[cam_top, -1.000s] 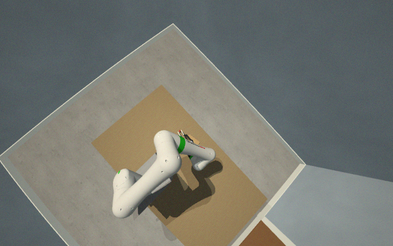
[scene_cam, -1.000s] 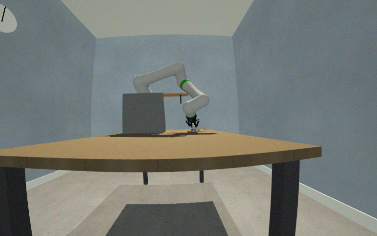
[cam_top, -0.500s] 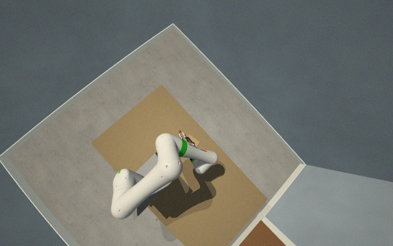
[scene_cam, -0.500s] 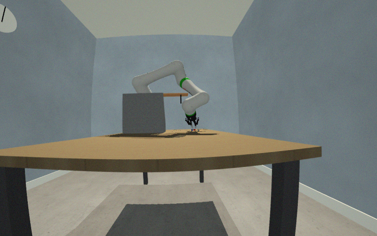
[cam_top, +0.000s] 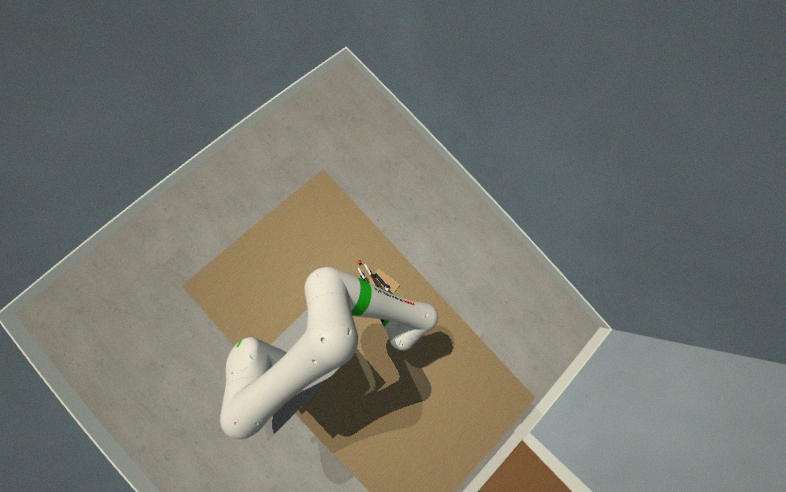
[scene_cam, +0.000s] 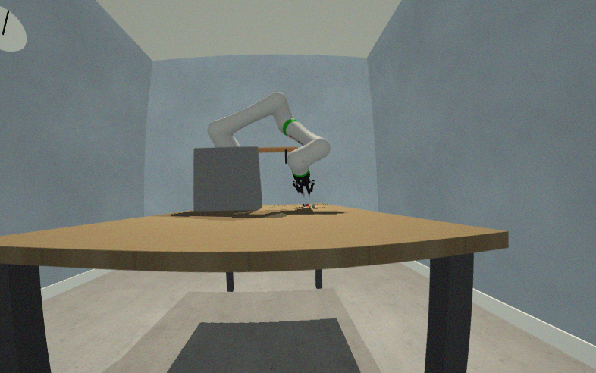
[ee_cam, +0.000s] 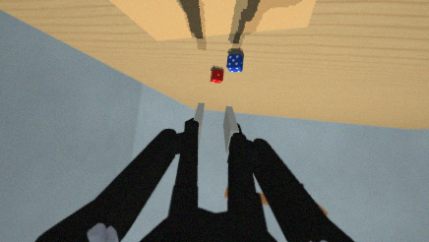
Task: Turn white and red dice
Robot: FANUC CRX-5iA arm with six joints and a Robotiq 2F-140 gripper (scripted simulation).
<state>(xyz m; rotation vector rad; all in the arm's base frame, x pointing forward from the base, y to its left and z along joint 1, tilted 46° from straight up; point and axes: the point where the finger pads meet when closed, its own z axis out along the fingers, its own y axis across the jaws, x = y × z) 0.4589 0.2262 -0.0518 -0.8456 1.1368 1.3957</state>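
The red die is 10 mm ahead of my hand, 60 mm to the left of it and 80 mm below it. From my hand the other things lie so: blue die (20 mm behind, 10 mm to the left, 80 mm below); then white die (40 mm ahead, 110 mm to the right, 70 mm below); then tan mat (10 mm ahead, 110 mm to the right, 80 mm below).
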